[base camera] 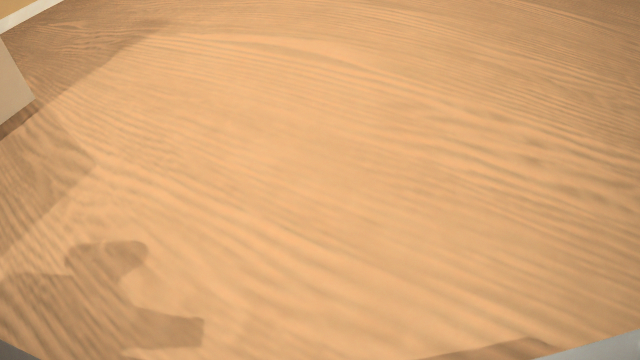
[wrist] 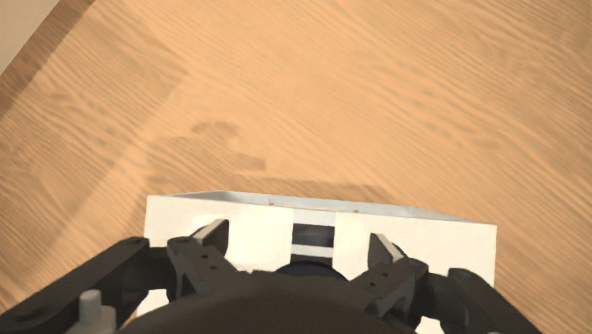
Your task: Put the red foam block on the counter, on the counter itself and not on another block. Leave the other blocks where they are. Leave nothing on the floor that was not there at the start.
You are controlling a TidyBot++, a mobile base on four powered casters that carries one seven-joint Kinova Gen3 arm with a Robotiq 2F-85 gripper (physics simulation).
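Places are measured from the arm's base along level axes (x ahead, y left, z up), in metres.
Where they show: gripper, fingertip midpoint: (wrist: 297,241).
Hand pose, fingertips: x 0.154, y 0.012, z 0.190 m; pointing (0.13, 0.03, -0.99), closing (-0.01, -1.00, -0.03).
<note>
After its pixels a point has its place.
My gripper (wrist: 297,241) {x 0.154, y 0.012, z 0.190 m} is open, with its two fingers wide apart and no thing between them. It hangs over the white top of the robot's own base in the wrist view. The red foam block, the other blocks and the counter's top do not show in either view.
The wooden floor (base camera: 320,150) {x 0.493, y 0.021, z -0.396 m} (wrist: 350,100) {x 0.441, y -0.086, z -0.396 m} bears shadows, some of them from the arm. A beige box-like corner (base camera: 12,82) {x 0.835, y 0.871, z -0.315 m} (wrist: 20,27) {x 0.626, y 1.015, z -0.357 m} stands at the left in both views; what it belongs to I cannot tell. The robot's white base (wrist: 200,220) {x 0.122, y 0.165, z -0.014 m} fills the lower middle of the wrist view.
</note>
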